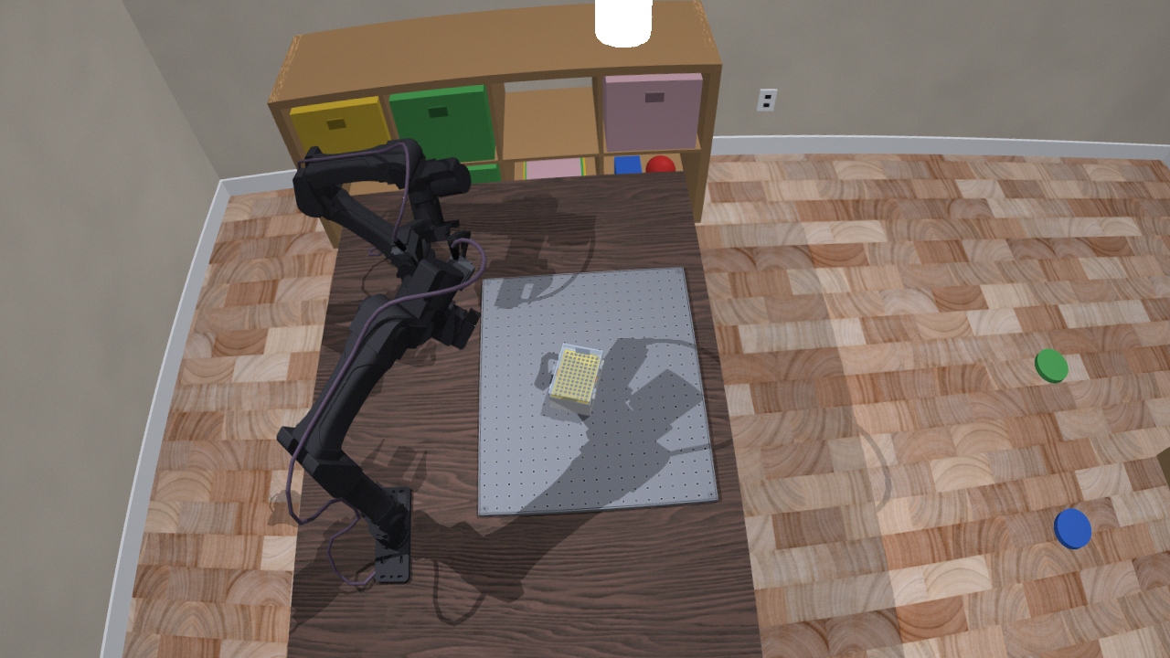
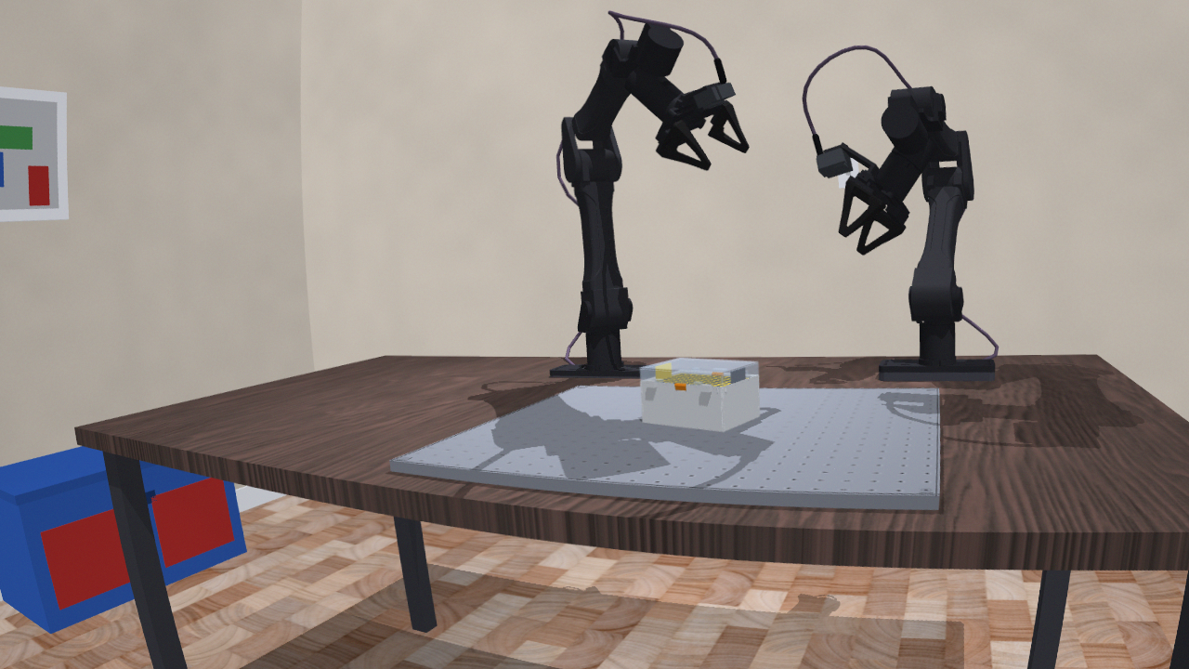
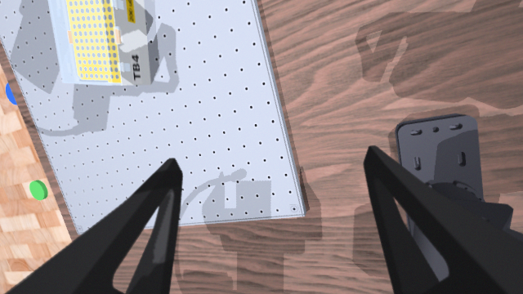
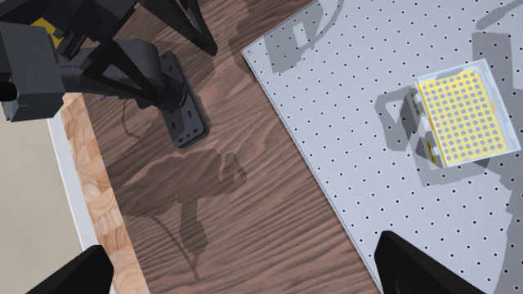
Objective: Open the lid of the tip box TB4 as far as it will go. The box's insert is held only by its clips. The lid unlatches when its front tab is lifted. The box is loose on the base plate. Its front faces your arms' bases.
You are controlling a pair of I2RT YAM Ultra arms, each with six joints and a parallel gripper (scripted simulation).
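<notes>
My right gripper is now 22 cm short of the tip box TB4, 2 cm to the right of it and 31 cm above it. Also, from my right hand: yellow tip box insert (22 cm ahead, 2 cm to the left, 30 cm below).
Right now my left hand is 260 mm short of the tip box TB4, 170 mm to the left of it and 170 mm above it. From my left hand the other things lie so: yellow tip box insert 270 mm ahead, 170 mm to the right, 160 mm below.
</notes>
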